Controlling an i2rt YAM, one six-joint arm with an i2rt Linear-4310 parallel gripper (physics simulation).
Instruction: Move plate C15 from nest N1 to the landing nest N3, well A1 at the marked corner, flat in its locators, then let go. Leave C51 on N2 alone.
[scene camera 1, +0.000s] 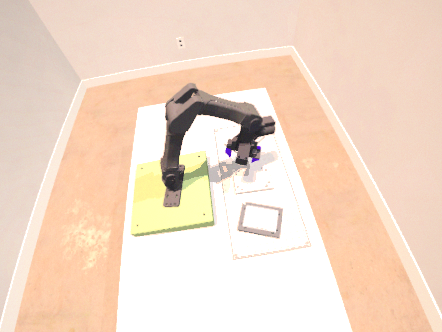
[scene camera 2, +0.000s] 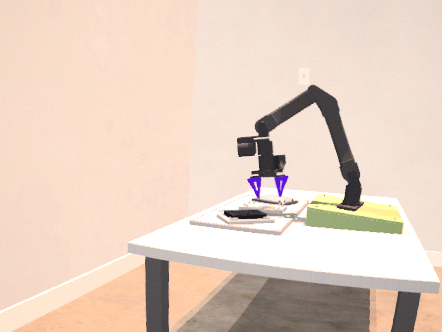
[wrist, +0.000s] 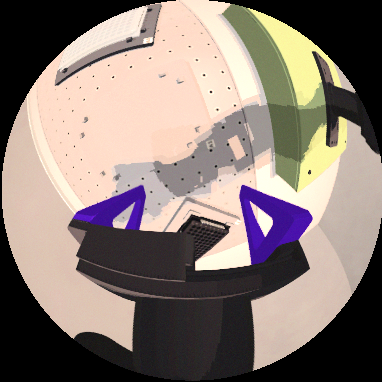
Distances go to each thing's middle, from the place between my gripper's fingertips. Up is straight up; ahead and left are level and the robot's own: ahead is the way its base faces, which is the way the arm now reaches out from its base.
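Black perforated plate (wrist: 207, 232): 150 mm to the left of my hand, 40 mm below, 20 mm ahead.
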